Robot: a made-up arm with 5 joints. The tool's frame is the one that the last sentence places.
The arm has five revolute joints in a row. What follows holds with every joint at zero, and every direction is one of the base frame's.
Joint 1 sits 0.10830 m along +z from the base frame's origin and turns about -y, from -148.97 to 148.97 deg.
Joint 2 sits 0.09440 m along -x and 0.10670 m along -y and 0.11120 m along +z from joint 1 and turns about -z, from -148.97 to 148.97 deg.
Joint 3 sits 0.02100 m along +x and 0.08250 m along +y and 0.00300 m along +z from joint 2 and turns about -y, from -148.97 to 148.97 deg.
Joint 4 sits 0.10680 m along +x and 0.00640 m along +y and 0.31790 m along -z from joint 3 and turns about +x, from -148.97 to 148.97 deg.
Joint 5 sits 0.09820 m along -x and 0.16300 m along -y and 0.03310 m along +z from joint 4 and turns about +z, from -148.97 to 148.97 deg.
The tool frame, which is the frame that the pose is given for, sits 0.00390 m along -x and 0.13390 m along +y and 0.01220 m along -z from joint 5; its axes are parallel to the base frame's.
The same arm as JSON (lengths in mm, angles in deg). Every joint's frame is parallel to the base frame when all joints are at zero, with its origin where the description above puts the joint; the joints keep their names.
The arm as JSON. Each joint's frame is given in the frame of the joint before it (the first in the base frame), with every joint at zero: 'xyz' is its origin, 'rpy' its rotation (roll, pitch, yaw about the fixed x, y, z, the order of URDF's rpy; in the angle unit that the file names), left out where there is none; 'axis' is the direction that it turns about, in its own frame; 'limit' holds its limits. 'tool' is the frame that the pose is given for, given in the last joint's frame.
{
  "units": {
    "length": "mm",
    "angle": "deg"
  },
  "joints": [
    {
      "name": "joint 1",
      "type": "revolute",
      "origin": {
        "xyz": [
          0.0,
          0.0,
          108.3
        ]
      },
      "axis": "-y",
      "limit": {
        "lower": -148.97,
        "upper": 148.97
      }
    },
    {
      "name": "joint 2",
      "type": "revolute",
      "origin": {
        "xyz": [
          -94.4,
          -106.7,
          111.2
        ]
      },
      "axis": "-z",
      "limit": {
        "lower": -148.97,
        "upper": 148.97
      }
    },
    {
      "name": "joint 3",
      "type": "revolute",
      "origin": {
        "xyz": [
          21.0,
          82.5,
          3.0
        ]
      },
      "axis": "-y",
      "limit": {
        "lower": -148.97,
        "upper": 148.97
      }
    },
    {
      "name": "joint 4",
      "type": "revolute",
      "origin": {
        "xyz": [
          106.8,
          6.4,
          -317.9
        ]
      },
      "axis": "+x",
      "limit": {
        "lower": -148.97,
        "upper": 148.97
      }
    },
    {
      "name": "joint 5",
      "type": "revolute",
      "origin": {
        "xyz": [
          -98.2,
          -163.0,
          33.1
        ]
      },
      "axis": "+z",
      "limit": {
        "lower": -148.97,
        "upper": 148.97
      }
    }
  ],
  "tool": {
    "origin": {
      "xyz": [
        -3.9,
        133.9,
        -12.2
      ]
    }
  }
}

